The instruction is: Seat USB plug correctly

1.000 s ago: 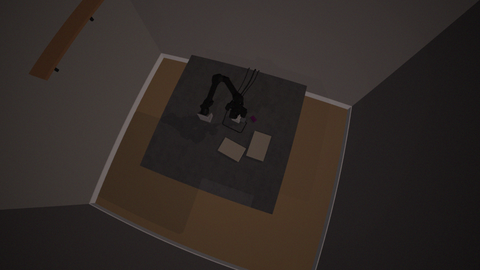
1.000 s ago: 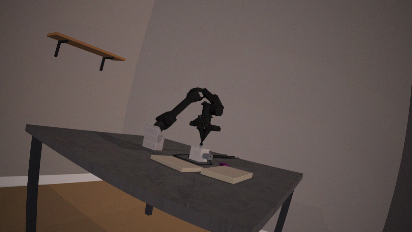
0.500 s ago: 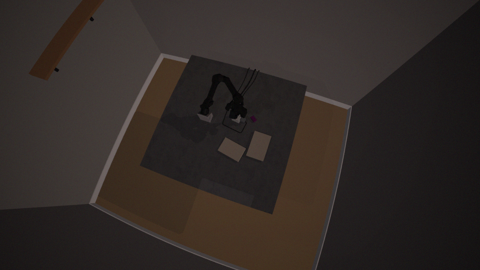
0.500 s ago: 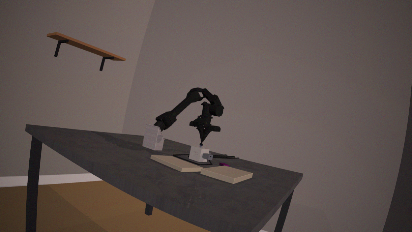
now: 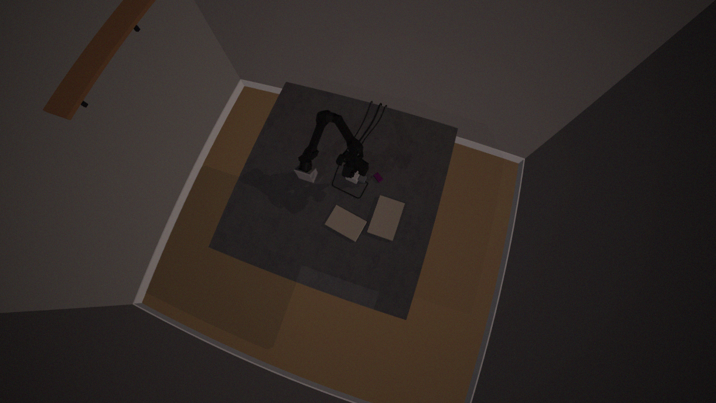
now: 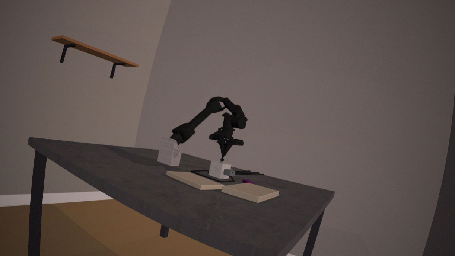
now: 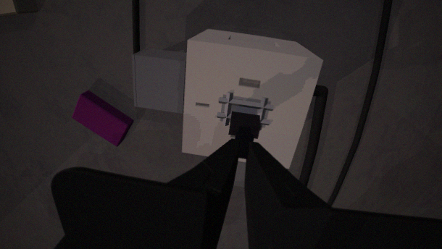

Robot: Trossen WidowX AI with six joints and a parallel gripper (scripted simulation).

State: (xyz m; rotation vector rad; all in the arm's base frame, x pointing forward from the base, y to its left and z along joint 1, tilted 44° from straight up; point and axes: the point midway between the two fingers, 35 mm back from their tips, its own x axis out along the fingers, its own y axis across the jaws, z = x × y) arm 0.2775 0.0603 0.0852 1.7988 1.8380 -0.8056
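Right now my gripper tip is 20 mm above the usb plug. Also, from my gripper tip: small purple block: 150 mm ahead, 100 mm below, 50 mm to the left.
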